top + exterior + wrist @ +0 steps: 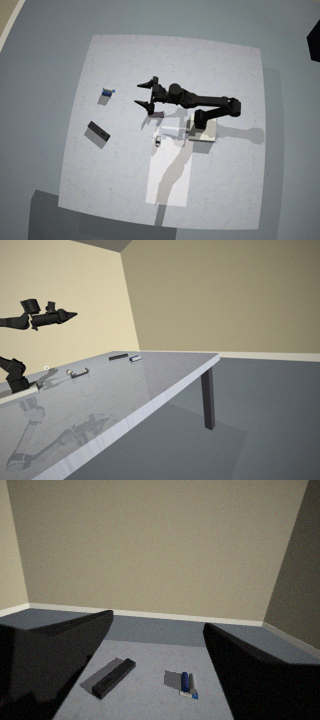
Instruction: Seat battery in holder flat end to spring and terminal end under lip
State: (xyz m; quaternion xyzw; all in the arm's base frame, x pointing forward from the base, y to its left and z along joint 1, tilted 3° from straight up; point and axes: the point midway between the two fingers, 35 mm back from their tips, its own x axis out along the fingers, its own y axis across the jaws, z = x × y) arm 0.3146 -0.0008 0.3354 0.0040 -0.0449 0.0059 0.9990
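Now: gripper tip 110 mm past the battery, 140 mm to the right of it and 340 mm above it. The rest, counted from my gripper tip: white pack 260 mm ahead, 130 mm to the right, 350 mm below; flat black bar 270 mm ahead, 130 mm to the left, 340 mm below.
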